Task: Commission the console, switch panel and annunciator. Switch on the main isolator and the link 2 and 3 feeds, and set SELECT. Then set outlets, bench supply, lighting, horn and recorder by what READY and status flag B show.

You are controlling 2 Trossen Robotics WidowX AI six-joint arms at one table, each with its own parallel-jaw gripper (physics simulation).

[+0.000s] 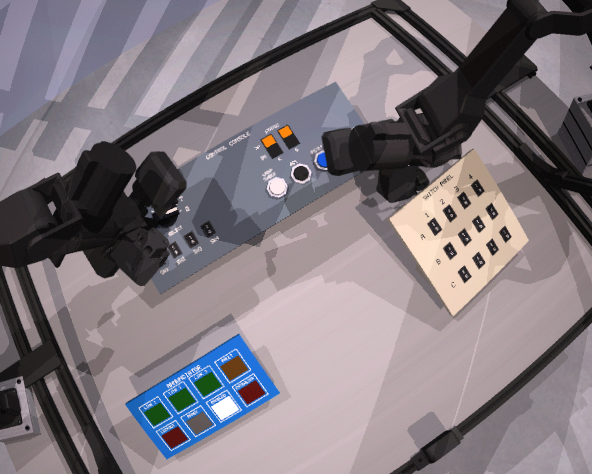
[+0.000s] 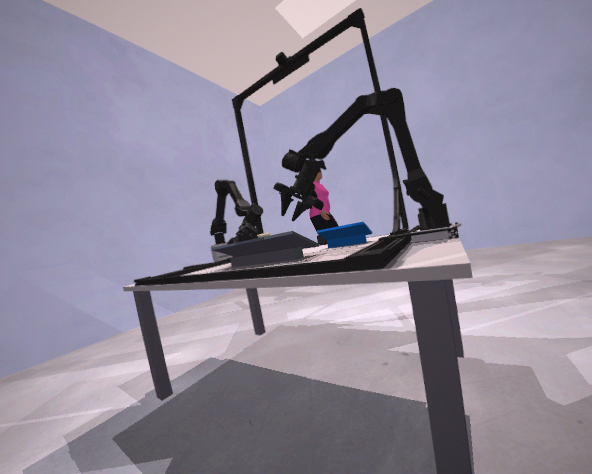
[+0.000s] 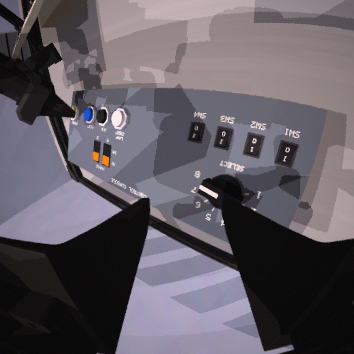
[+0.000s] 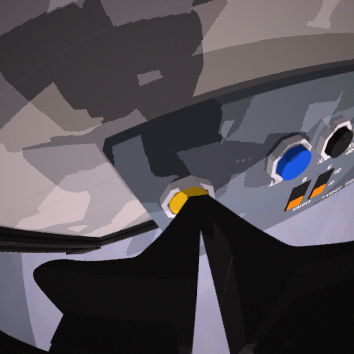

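Pixels of known places: left gripper, fingertip midpoint: (image 1: pixel 166 211) (image 2: pixel 287 218) (image 3: pixel 185 204); right gripper, fingertip midpoint: (image 3: pixel 75 115) (image 4: pixel 197 199); left arm's base at its link origin: (image 1: pixel 5 409) (image 2: pixel 435 227); right arm's base at its link origin: (image 2: pixel 220 244).
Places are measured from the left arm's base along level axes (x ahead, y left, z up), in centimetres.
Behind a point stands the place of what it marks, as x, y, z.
Note:
The grey console (image 1: pixel 330 110) {67.7, 29.7, 5.2} (image 2: pixel 272 242) {42.2, 24.0, 4.3} (image 3: pixel 140 130) {51.3, 20.6, 3.0} (image 4: pixel 240 125) {67.6, 20.4, 1.3} has a SELECT knob (image 3: pixel 227 192) {38.1, 19.9, 6.0} with its white pointer toward 7. Switches SW1 (image 3: pixel 287 153) {35.1, 15.4, 2.7} to SW4 (image 3: pixel 196 132) {43.8, 17.6, 2.8} show; their positions are unclear. Two status flags (image 1: pixel 271 146) {56.9, 26.5, 5.0} (image 1: pixel 288 136) {59.9, 27.3, 5.0} show orange in their upper halves. The annunciator (image 1: pixel 272 390) {45.7, -8.3, 1.3} (image 2: pixel 345 232) {34.9, -6.4, 2.6} has one bright white tile (image 1: pixel 225 408) {38.7, -9.0, 2.0}; the READY tile (image 1: pixel 201 422) {34.8, -10.1, 2.0} is grey. The cream switch panel (image 1: pixel 410 222) {70.7, 5.9, 8.0} holds rows A to C. My left gripper (image 2: pixel 289 217) {39.8, 17.6, 11.4} (image 3: pixel 185 204) {39.8, 17.6, 11.4} is open above the knob. My right gripper (image 4: pixel 197 199) {69.6, 24.4, 3.0} is shut, its tips at the yellow button (image 4: pixel 180 201) {70.7, 23.8, 2.9}.
The white button (image 1: pixel 276 187) {55.5, 20.1, 3.5} (image 3: pixel 119 118) {55.0, 20.0, 3.5}, black button (image 1: pixel 301 173) {59.8, 21.1, 3.5} (image 3: pixel 102 116) {59.0, 21.1, 3.5} and blue button (image 3: pixel 88 114) {63.2, 22.1, 3.5} (image 4: pixel 294 162) {64.2, 21.9, 3.3} stand on the console. A black frame (image 1: pixel 250 75) {58.3, 49.3, -2.1} surrounds the work area. A person in pink (image 2: pixel 322 197) stands behind the table.

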